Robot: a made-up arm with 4 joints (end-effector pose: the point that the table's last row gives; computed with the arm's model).
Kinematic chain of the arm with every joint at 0, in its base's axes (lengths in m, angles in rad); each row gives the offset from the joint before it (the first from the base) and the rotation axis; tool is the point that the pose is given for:
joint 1: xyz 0 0 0.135 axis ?
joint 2: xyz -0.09 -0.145 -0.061 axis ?
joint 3: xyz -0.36 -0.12 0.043 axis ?
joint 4: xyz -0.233 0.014 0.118 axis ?
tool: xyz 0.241 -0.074 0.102
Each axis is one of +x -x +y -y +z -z.
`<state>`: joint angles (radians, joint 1 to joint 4).
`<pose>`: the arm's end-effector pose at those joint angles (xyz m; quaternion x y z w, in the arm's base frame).
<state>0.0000 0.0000 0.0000 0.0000</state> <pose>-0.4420 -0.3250 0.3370 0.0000 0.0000 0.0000 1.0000</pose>
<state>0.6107 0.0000 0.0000 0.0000</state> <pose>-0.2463 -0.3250 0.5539 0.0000 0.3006 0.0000 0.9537</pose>
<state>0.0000 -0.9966 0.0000 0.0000</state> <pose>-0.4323 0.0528 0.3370 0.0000 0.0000 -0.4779 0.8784</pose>
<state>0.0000 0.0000 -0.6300 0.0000</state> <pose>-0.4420 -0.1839 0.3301 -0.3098 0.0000 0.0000 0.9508</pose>
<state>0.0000 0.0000 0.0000 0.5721</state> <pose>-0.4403 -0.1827 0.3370 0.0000 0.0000 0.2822 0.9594</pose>
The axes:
joint 1: +y
joint 2: +z
joint 3: +x
joint 4: +z

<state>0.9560 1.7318 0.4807 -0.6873</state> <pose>0.2858 -0.5294 -0.1200 0.2976 0.5849 0.3915 0.6450</pose>
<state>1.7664 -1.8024 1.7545 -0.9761</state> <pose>-0.2260 0.4281 0.4425 -0.0389 -0.1068 -0.9433 0.3118</pose>
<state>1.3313 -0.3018 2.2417 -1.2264</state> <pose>-0.4945 -0.1101 0.7224 -0.4481 -0.5098 0.7344 0.0011</pose>
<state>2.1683 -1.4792 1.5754 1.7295</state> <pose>0.4728 0.3795 0.3949 0.0667 0.2874 0.0622 0.9534</pose>
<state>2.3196 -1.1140 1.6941 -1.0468</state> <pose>0.2102 0.1998 0.7651 -0.2363 0.2758 -0.9199 0.1477</pose>
